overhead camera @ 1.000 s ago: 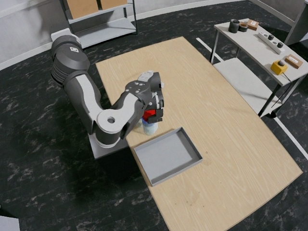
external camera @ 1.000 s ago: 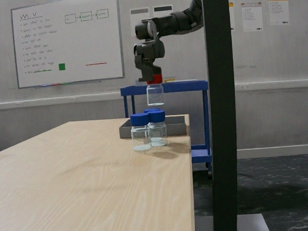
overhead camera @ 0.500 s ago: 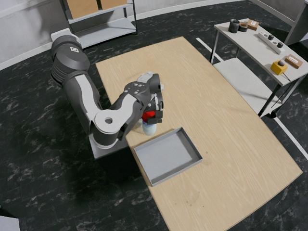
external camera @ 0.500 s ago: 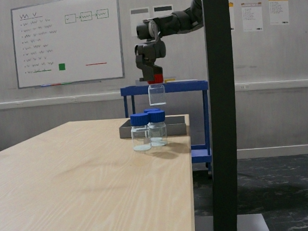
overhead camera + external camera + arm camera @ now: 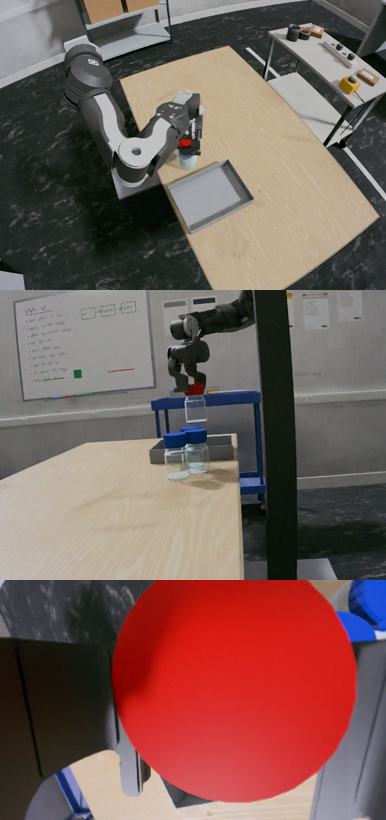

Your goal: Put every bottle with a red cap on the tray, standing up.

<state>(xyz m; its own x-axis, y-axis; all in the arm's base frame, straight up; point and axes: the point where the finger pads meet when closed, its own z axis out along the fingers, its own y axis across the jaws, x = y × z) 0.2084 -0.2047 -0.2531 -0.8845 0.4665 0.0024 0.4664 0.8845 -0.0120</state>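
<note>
Right now the grey tray is 19 cm below my hand, 10 cm to the right of it and 2 cm ahead of it. Round my hand: red-capped bottle (5 cm below, 1 cm to the left, 1 cm behind).
</note>
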